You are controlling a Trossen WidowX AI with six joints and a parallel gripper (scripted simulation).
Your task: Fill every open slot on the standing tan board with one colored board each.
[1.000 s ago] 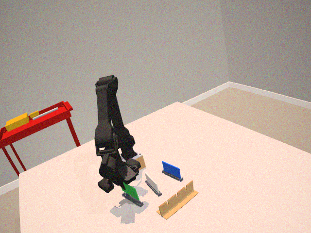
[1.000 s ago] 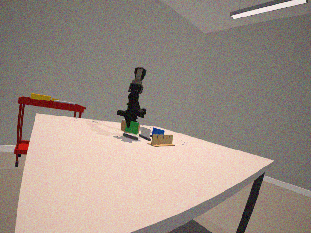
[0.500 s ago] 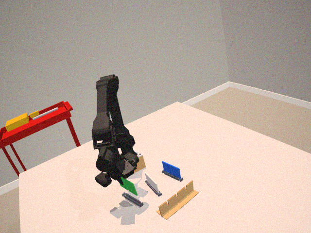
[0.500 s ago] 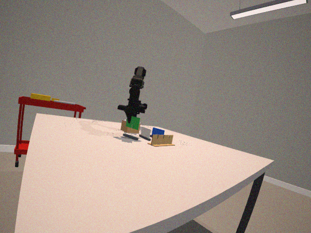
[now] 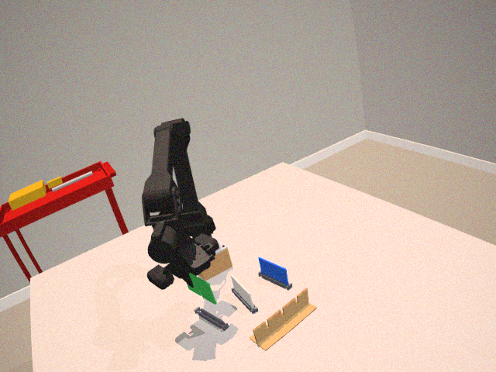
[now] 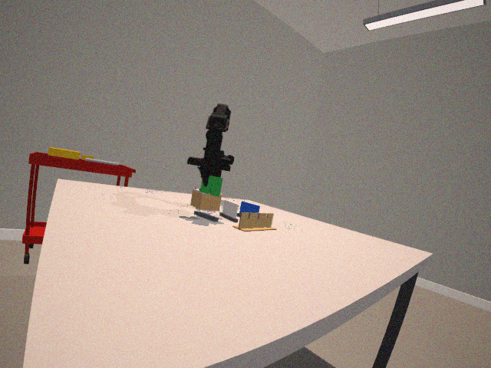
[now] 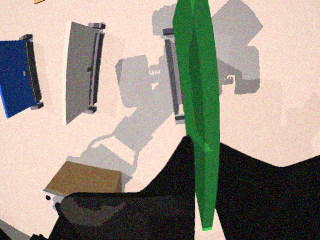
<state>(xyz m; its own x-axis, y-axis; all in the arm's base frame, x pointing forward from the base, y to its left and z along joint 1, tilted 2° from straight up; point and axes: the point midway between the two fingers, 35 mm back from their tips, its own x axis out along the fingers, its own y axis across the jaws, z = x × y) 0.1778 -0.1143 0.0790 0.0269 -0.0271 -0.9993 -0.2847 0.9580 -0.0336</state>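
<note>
Now: the tan board 16 cm ahead of my gripper tip, 14 cm to the left of it and 9 cm below it. Round my gripper tip: green board 2 cm ahead, 1 cm to the left; blue board 22 cm to the left, 9 cm below, 1 cm ahead; white board 11 cm to the left, 9 cm below, 2 cm ahead.
</note>
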